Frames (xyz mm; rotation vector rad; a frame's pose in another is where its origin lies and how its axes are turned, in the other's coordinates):
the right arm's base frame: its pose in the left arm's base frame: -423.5 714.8 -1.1 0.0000 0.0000 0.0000
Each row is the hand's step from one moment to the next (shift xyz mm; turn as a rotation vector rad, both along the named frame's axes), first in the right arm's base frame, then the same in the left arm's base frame.
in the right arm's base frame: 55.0 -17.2 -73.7 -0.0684 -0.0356 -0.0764
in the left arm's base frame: 55.0 -17.2 -73.7 -0.0684 -0.0356 -0.0764
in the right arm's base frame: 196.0 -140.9 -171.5 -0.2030 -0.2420 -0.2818
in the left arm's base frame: 196.0 -140.9 -171.5 -0.2030 -0.2420 -0.2818
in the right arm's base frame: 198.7 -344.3 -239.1 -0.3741 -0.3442 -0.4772
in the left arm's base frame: 198.7 -344.3 -239.1 -0.3741 -0.3442 -0.4772
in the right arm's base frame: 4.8 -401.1 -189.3 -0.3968 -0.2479 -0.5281
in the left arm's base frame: 4.8 -401.1 -189.3 -0.3968 -0.2479 -0.5281
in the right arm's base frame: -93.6 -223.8 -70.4 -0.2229 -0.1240 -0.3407
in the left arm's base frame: -93.6 -223.8 -70.4 -0.2229 -0.1240 -0.3407
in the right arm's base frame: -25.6 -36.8 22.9 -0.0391 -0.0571 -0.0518
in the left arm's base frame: -25.6 -36.8 22.9 -0.0391 -0.0571 -0.0518
